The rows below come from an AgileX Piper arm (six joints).
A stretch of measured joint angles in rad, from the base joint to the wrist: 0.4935 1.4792 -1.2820 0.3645 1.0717 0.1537; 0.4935 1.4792 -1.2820 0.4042 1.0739 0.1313; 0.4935 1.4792 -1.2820 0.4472 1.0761 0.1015; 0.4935 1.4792 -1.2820 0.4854 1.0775 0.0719; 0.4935 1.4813 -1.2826 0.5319 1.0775 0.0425; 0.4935 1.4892 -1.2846 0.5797 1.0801 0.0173; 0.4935 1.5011 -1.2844 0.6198 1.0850 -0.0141; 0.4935 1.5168 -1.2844 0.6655 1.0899 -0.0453; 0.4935 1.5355 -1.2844 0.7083 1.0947 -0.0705; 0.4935 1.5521 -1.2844 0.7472 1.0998 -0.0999; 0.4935 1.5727 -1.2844 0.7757 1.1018 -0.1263; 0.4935 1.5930 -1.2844 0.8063 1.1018 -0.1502; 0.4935 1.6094 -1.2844 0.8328 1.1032 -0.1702; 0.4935 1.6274 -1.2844 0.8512 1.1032 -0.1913; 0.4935 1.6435 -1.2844 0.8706 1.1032 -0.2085
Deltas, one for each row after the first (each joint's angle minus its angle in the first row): 0.0000 0.0000 0.0000 0.0397 0.0022 -0.0224; 0.0000 0.0000 0.0000 0.0827 0.0044 -0.0522; 0.0000 0.0000 0.0000 0.1209 0.0058 -0.0818; 0.0000 0.0021 -0.0006 0.1674 0.0058 -0.1112; 0.0000 0.0100 -0.0026 0.2152 0.0084 -0.1364; 0.0000 0.0219 -0.0024 0.2553 0.0133 -0.1678; 0.0000 0.0376 -0.0024 0.3010 0.0182 -0.1990; 0.0000 0.0563 -0.0024 0.3438 0.0230 -0.2242; 0.0000 0.0729 -0.0024 0.3827 0.0281 -0.2536; 0.0000 0.0935 -0.0024 0.4112 0.0301 -0.2800; 0.0000 0.1138 -0.0024 0.4418 0.0301 -0.3039; 0.0000 0.1302 -0.0024 0.4683 0.0315 -0.3239; 0.0000 0.1482 -0.0024 0.4867 0.0315 -0.3450; 0.0000 0.1643 -0.0024 0.5061 0.0315 -0.3622
